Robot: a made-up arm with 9 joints. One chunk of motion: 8 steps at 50 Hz.
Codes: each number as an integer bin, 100 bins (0 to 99) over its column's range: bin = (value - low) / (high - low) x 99, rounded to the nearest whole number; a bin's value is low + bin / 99 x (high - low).
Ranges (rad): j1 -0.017..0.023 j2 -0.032..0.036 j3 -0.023..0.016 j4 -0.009..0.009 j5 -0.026..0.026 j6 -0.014..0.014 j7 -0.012..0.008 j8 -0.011..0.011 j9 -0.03..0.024
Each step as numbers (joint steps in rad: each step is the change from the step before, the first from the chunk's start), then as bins.
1 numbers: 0.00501 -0.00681 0.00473 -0.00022 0.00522 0.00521 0.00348 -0.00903 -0.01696
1 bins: 54 37 70 48 59 68 77 9 24
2 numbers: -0.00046 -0.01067 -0.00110 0.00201 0.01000 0.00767 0.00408 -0.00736 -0.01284
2 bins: 41 31 56 61 69 77 80 16 31
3 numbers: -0.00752 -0.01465 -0.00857 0.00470 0.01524 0.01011 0.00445 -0.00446 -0.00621
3 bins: 23 25 37 75 79 85 81 29 44
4 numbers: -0.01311 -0.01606 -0.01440 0.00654 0.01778 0.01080 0.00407 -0.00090 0.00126
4 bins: 10 23 22 85 83 88 80 45 57
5 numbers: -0.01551 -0.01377 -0.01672 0.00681 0.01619 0.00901 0.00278 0.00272 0.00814
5 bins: 4 27 16 87 80 81 73 62 70
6 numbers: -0.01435 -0.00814 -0.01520 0.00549 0.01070 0.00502 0.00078 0.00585 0.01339
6 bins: 7 35 20 80 70 67 63 76 80
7 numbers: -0.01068 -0.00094 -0.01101 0.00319 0.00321 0.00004 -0.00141 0.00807 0.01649
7 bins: 16 45 30 67 56 50 52 86 85
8 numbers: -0.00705 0.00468 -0.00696 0.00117 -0.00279 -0.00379 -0.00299 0.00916 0.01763
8 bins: 25 53 41 56 44 36 45 91 87
